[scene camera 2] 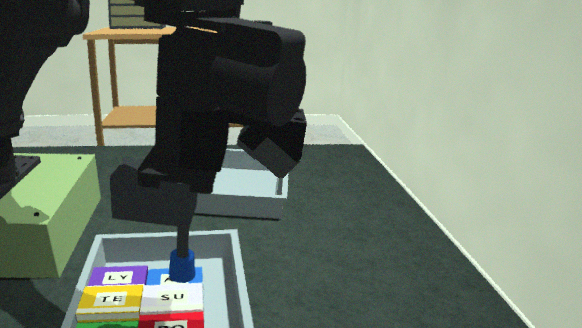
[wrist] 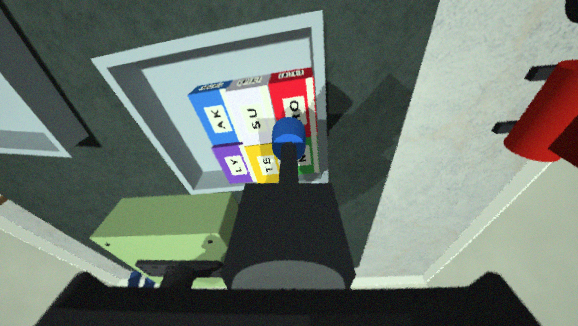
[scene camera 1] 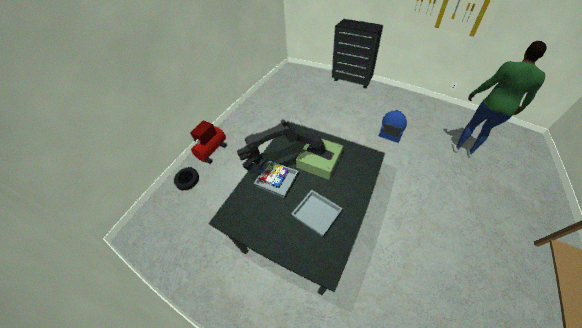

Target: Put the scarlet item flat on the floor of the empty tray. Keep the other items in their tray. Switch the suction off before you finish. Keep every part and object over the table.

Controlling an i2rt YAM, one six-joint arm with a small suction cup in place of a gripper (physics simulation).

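Places are measured from the arm's base along level axes (x ahead, y left, z up), in metres.
Where they show: hand, tool point: (scene camera 2: 182, 274) (wrist: 288, 132) (scene camera 1: 262, 170); arm's base, link origin: (wrist: 184, 266) (scene camera 1: 320, 152).
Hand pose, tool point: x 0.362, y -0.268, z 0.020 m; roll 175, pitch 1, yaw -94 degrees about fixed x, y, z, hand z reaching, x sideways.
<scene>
Each offset is from my tool point to the top centre of the thing. Level surfaces: height alone.
The scarlet box labelled RO {dx -0.019, dy -0.005, dz -0.077 m} (scene camera 1: 264, 177) (scene camera 2: 149, 322) (wrist: 280, 98) lies flat in the item tray {dx -0.042, dy +0.078, dz -0.072 m} (scene camera 1: 289, 185) (scene camera 2: 216, 295) (wrist: 167, 100), in a block with white SU {dx -0.023, dy +0.047, dz -0.073 m} (scene camera 2: 150, 302) (wrist: 245, 102), blue AK {dx -0.028, dy +0.100, dz -0.086 m} (wrist: 206, 107), purple LY {dx -0.106, dy +0.092, dz -0.079 m} (wrist: 222, 155), yellow TE {dx -0.101, dy +0.040, dz -0.072 m} (wrist: 254, 157) and green NI {dx -0.097, dy -0.012, dz -0.086 m} (wrist: 308, 167) boxes. My blue suction cup (scene camera 2: 182, 280) (wrist: 289, 131) is off and carries nothing. It hangs above the boxes; in the wrist view it covers part of the scarlet box and its border with the green one. The empty tray {dx +0.056, dy +0.458, dz -0.072 m} (scene camera 1: 317, 214) (scene camera 2: 240, 207) (wrist: 15, 110) stands apart, partly hidden by my arm in scene camera 2.
The pale green base block (scene camera 1: 312, 165) (scene camera 2: 30, 250) (wrist: 165, 215) under my arm stands beside the item tray. The dark table {dz -0.122 m} (scene camera 1: 270, 227) has its edge close beyond the item tray's scarlet side. A red compressor (scene camera 1: 209, 142) (wrist: 545, 115) and a person (scene camera 1: 515, 87) are off the table.
</scene>
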